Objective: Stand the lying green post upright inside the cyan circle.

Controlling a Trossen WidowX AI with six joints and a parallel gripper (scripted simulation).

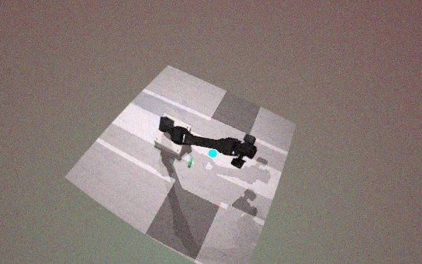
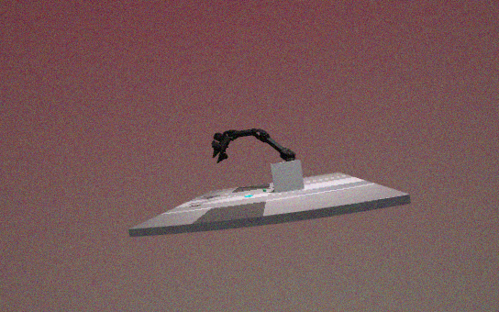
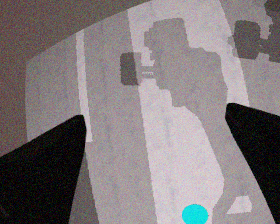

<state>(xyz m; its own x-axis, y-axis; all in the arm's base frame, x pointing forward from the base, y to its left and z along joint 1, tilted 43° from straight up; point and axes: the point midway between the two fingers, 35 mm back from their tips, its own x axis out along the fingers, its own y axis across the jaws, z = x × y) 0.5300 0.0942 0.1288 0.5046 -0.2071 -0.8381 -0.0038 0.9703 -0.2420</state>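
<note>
My gripper tip is 320 mm past the green post, 100 mm to the left of it and 280 mm above it.
</note>
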